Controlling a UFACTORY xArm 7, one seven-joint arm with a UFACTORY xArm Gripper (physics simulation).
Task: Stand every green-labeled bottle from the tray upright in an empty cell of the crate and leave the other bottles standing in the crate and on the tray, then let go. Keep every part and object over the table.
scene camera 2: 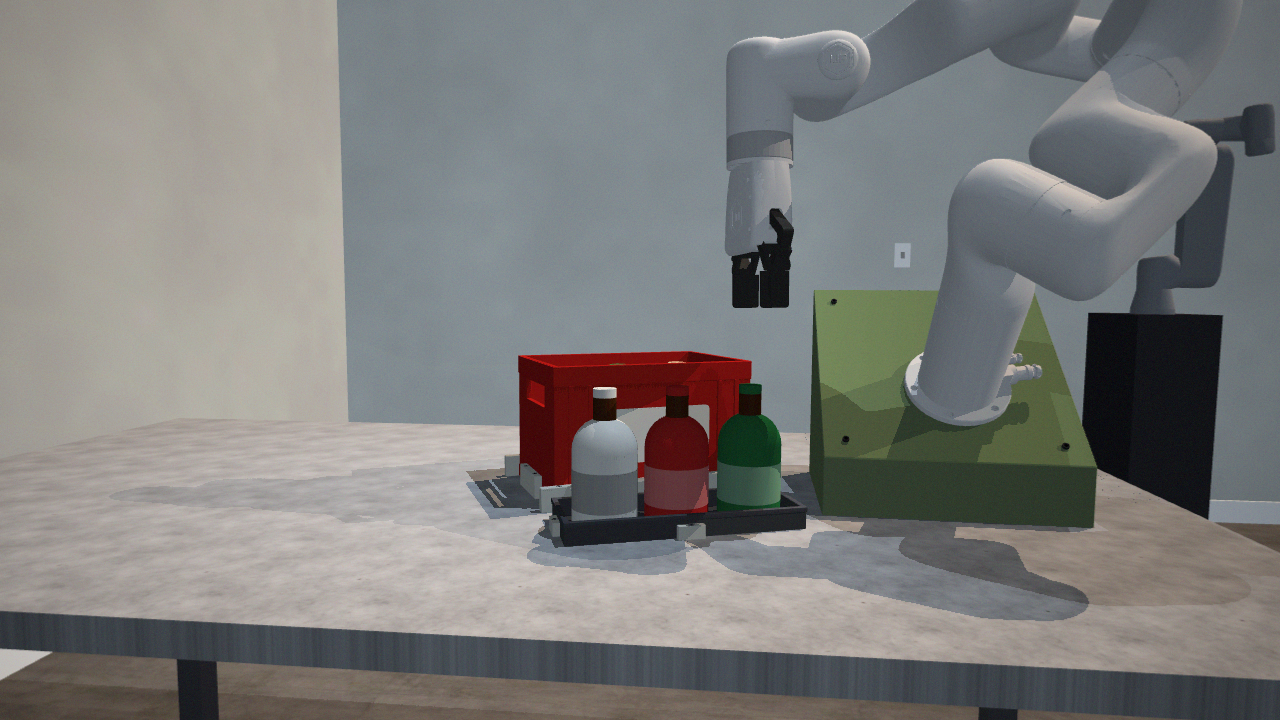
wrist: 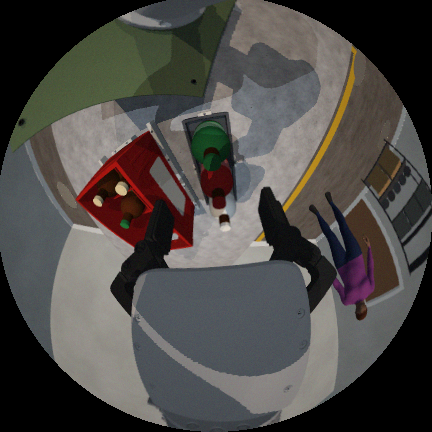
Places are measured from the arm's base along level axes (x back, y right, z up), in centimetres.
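Pixels of known places: gripper, between the fingertips: [scene camera 2: 759,307] [wrist: 212,203]; arm's base, origin of its link: [scene camera 2: 956,387].
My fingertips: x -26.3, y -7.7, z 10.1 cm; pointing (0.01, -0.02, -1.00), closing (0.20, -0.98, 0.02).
For each thing: its top centre in the pictures, then the offset to it from my fingertips. "pt": a spot on its surface instead.
- green-labeled bottle, centre of its top: [scene camera 2: 750,384] [wrist: 211,163] dx -0.9, dy -0.3, dz -8.8 cm
- black tray, a spot on its surface: [scene camera 2: 760,519] pt dx -0.2, dy -5.1, dz -23.4 cm
- red bottle, centre of its top: [scene camera 2: 677,385] [wrist: 218,204] dx -9.4, dy -2.2, dz -8.8 cm
- white bottle, centre of its top: [scene camera 2: 604,388] [wrist: 224,228] dx -17.6, dy -4.5, dz -8.8 cm
- red crate, centre of its top: [scene camera 2: 639,361] [wrist: 153,223] dx -13.7, dy +11.2, dz -7.3 cm
- green cap, centre of its top: [wrist: 124,225] dx -16.7, dy +21.1, dz -8.5 cm
The green-labeled bottle [scene camera 2: 749,456] [wrist: 210,142] stands upright on the black tray [scene camera 2: 760,519] [wrist: 229,120], at the end nearest the green base. A red bottle [scene camera 2: 676,456] [wrist: 216,181] stands in the tray's middle and a white bottle [scene camera 2: 604,456] [wrist: 225,209] at its other end. The red crate [scene camera 2: 546,420] [wrist: 135,162] stands behind the tray. In the wrist view it holds brown bottles, two with cream caps and one with a green cap [wrist: 132,206]; some cells are hidden by its walls and a finger. My gripper [scene camera 2: 760,291] [wrist: 212,203] is open and empty, high above the bottles.
The green sloped base [scene camera 2: 953,492] [wrist: 115,70] carries the arm, to the right of crate and tray in the scene view. Small pale blocks [scene camera 2: 691,531] sit against the tray and the crate. The table's front edge [scene camera 2: 537,640] runs across the scene view.
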